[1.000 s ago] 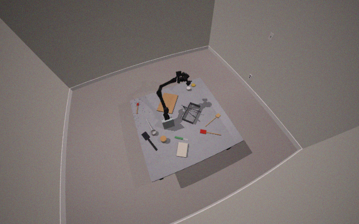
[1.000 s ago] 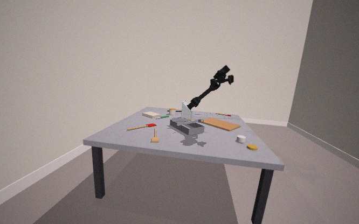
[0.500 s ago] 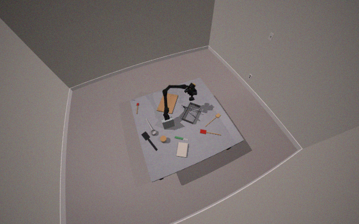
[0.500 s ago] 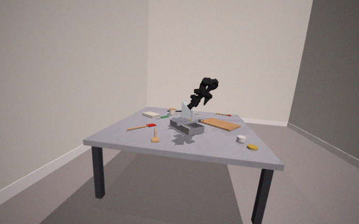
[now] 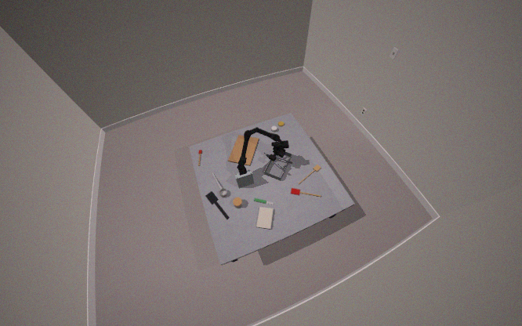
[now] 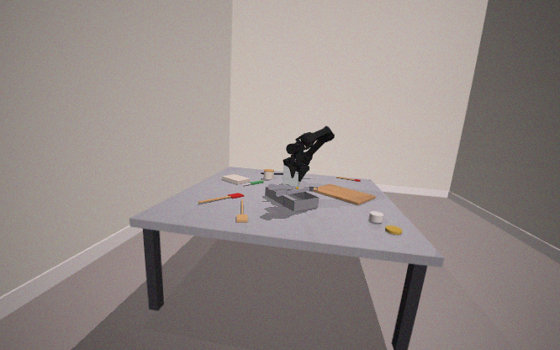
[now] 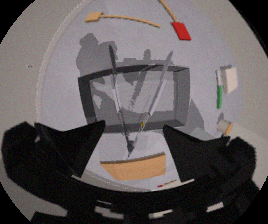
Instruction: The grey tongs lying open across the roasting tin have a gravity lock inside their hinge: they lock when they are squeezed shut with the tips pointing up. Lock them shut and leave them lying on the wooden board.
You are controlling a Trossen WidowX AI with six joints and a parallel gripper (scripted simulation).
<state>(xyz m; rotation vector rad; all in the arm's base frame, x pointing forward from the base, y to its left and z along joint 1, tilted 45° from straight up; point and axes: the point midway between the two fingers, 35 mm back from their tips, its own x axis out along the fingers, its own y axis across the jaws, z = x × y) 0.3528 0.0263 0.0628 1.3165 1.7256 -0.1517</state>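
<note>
The roasting tin lies 10 cm below my gripper tip, 2 cm to the right of it and 2 cm ahead of it. Also, from my gripper tip: wooden board 29 cm to the left, 26 cm behind, 12 cm below; then red spatula 38 cm to the right, 12 cm below, 12 cm ahead; then white cylinder 44 cm to the left, 15 cm ahead, 11 cm below.
</note>
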